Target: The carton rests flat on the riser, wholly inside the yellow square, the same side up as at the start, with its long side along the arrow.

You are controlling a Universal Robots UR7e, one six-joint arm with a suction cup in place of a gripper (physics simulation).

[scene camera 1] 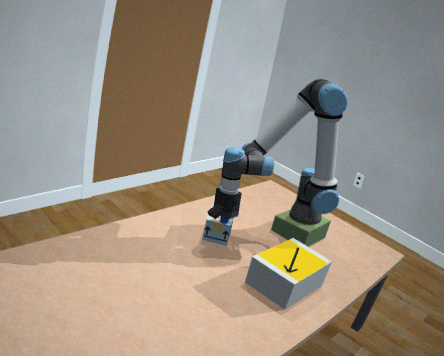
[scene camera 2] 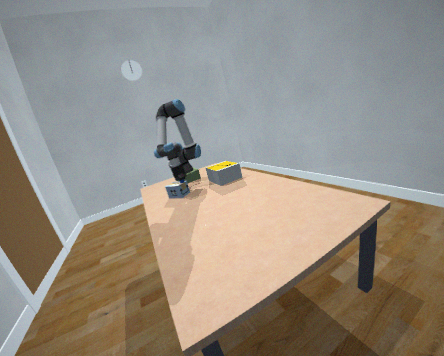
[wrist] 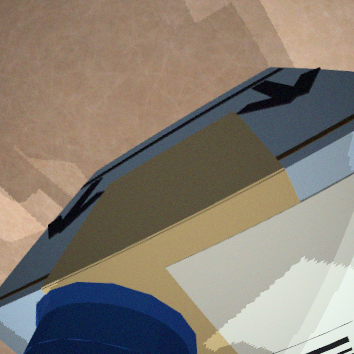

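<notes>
The light blue carton (scene camera 1: 217,236) (scene camera 2: 176,191) (wrist: 190,160) stands flat on the table, left of the riser in scene camera 1. Its side arrows point up. Tan tape and a white label with a barcode show on its top in the wrist view. My gripper, a blue suction cup (scene camera 1: 225,220) (scene camera 2: 183,181) (wrist: 115,320), rests on the carton's top near one edge and is shut on it. The grey riser (scene camera 1: 267,281) (scene camera 2: 227,177) bears the yellow square (scene camera 1: 272,255) (scene camera 2: 216,167) with a black arrow (scene camera 1: 293,260). The carton is apart from the riser.
The green base block (scene camera 1: 295,230) (scene camera 2: 193,176) of the arm stands on the table (scene camera 1: 125,300) (scene camera 2: 270,230), behind the riser in scene camera 1. The arm's forearm reaches from above the base to over the carton. The table's edge lies beyond the carton.
</notes>
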